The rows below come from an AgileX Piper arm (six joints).
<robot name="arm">
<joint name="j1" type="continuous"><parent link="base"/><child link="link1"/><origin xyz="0 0 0.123" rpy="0 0 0"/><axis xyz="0 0 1"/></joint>
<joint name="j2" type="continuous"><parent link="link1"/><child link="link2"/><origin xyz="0 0 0" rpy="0 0 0"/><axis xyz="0 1 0"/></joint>
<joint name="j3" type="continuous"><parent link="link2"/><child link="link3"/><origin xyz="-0.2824 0 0.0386" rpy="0 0 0"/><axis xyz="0 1 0"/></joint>
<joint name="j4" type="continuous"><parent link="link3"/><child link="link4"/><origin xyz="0.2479 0 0.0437" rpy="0 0 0"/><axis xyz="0.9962 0 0.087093"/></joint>
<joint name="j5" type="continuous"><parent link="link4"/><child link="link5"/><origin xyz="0 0 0" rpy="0 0 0"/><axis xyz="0 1 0"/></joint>
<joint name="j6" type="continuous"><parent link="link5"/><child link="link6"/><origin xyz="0.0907 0 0.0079" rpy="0 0 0"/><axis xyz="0.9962 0 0.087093"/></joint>
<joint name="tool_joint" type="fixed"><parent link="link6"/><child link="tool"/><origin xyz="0 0 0" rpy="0 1.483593 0"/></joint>
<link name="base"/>
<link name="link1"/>
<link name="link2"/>
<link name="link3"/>
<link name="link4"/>
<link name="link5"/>
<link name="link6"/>
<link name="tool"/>
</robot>
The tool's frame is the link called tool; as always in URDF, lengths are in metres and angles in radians. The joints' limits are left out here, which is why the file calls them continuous.
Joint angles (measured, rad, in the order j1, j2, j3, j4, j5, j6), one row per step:
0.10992 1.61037 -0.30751 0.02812 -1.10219 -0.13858
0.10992 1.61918 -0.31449 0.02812 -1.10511 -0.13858
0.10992 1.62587 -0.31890 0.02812 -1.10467 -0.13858
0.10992 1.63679 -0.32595 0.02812 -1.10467 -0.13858
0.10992 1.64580 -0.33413 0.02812 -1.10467 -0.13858
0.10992 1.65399 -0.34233 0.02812 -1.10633 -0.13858
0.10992 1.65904 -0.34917 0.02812 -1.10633 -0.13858
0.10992 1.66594 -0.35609 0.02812 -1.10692 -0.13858
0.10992 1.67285 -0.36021 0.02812 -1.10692 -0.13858
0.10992 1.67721 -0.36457 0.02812 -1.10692 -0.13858
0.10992 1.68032 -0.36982 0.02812 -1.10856 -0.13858
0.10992 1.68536 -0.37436 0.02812 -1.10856 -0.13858
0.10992 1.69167 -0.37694 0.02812 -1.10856 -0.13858
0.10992 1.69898 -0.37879 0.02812 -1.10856 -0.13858
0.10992 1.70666 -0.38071 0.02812 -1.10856 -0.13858
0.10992 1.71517 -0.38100 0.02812 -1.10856 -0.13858
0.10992 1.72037 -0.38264 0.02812 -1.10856 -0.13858
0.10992 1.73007 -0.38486 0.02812 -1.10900 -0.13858
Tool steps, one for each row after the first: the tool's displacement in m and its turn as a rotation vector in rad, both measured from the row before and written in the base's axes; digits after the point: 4 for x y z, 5 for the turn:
0.0021 0.0002 -0.0005 0.00004 -0.00109 -0.00003
0.0013 0.0001 -0.0008 -0.00029 0.00270 0.00000
0.0021 0.0002 -0.0014 -0.00042 0.00385 0.00000
0.0023 0.0003 -0.0007 -0.00009 0.00082 0.00000
0.0023 0.0003 -0.0003 0.00014 -0.00166 -0.00002
0.0018 0.0002 0.0000 0.00020 -0.00178 0.00000
0.0019 0.0002 -0.0004 0.00005 -0.00061 -0.00001
0.0012 0.0001 -0.0010 -0.00031 0.00277 0.00000
0.0012 0.0001 -0.0003 0.00000 0.00000 0.00000
0.0014 0.0002 0.0004 0.00037 -0.00376 -0.00002
0.0013 0.0001 -0.0005 -0.00005 0.00050 0.00000
0.0008 0.0001 -0.0012 -0.00041 0.00371 0.00000
0.0007 0.0001 -0.0016 -0.00060 0.00543 0.00000
0.0007 0.0001 -0.0017 -0.00063 0.00573 0.00000
0.0003 0.0000 -0.0022 -0.00090 0.00817 0.00000
0.0006 0.0001 -0.0011 -0.00039 0.00354 0.00000
0.0008 0.0001 -0.0022 -0.00078 0.00700 0.00000

